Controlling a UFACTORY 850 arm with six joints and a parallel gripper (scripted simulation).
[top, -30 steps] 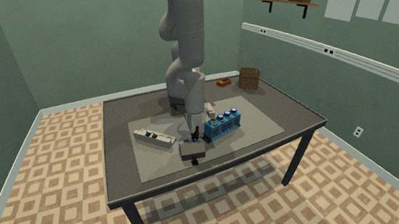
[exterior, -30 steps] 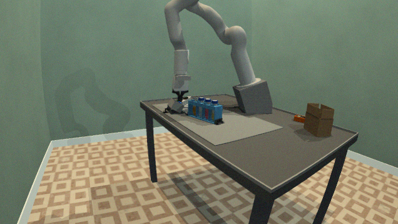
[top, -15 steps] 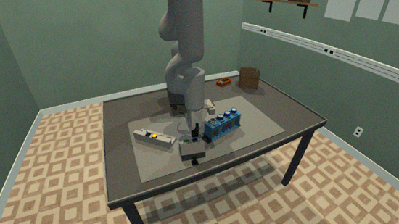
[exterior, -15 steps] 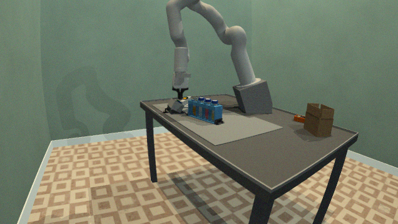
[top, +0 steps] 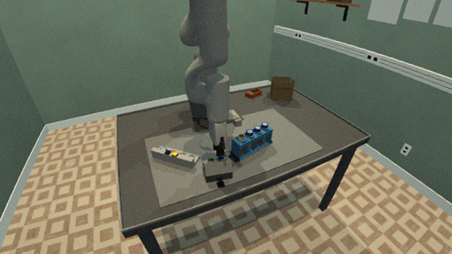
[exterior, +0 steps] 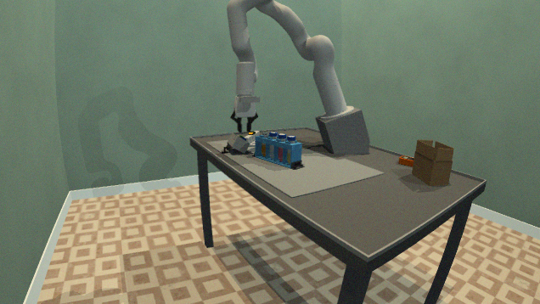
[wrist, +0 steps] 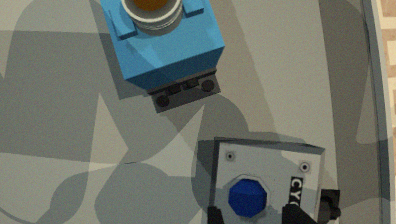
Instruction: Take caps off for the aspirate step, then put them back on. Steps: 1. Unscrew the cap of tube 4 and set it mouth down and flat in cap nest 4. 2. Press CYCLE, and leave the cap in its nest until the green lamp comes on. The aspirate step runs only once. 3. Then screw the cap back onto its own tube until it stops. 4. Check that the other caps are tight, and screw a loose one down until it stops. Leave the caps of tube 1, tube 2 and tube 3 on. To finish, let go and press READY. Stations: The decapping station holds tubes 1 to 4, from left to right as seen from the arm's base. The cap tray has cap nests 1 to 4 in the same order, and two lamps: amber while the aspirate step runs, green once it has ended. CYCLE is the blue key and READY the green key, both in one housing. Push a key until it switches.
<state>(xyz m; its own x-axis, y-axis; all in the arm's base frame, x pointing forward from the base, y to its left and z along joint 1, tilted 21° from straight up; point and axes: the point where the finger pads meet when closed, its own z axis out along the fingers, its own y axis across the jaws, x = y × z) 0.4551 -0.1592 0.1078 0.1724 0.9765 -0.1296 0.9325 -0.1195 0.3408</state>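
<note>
My hand is 5 cm above the blue key, 1 cm to the right of it and 1 cm short of it. Also, from my hand: blue cap marked 4 (23 cm behind, 19 cm to the right, 10 cm below); green key (5 cm below, 4 cm to the right, 1 cm behind); grey key housing (6 cm below, 2 cm ahead, 1 cm to the right).
</note>
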